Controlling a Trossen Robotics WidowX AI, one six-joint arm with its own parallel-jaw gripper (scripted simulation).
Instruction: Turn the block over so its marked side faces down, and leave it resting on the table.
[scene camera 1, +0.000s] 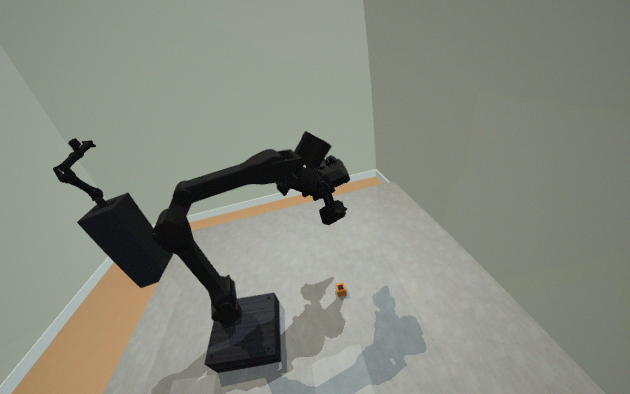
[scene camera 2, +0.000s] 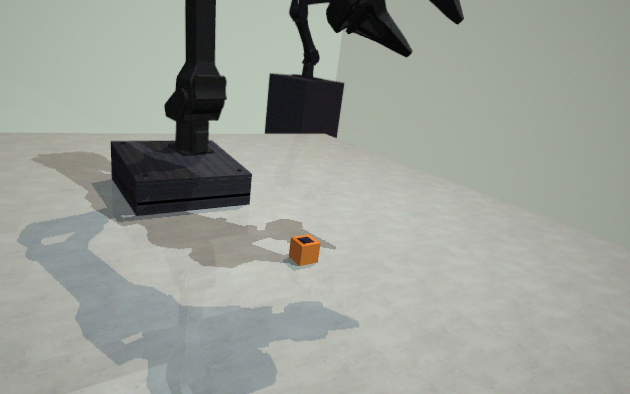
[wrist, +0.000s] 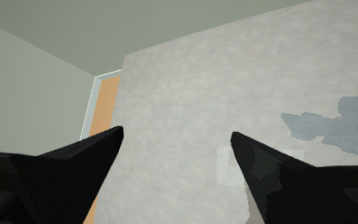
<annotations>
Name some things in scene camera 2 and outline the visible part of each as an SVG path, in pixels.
My gripper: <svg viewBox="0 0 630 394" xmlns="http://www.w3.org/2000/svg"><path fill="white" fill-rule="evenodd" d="M429 0L454 23L460 24L464 20L460 0ZM330 1L326 9L327 22L335 33L346 29L347 34L358 34L405 57L412 54L413 51L408 41L389 14L385 0Z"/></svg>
An orange block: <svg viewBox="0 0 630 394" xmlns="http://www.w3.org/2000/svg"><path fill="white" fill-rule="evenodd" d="M291 237L289 257L299 266L318 262L320 242L310 235Z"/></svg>
</annotations>
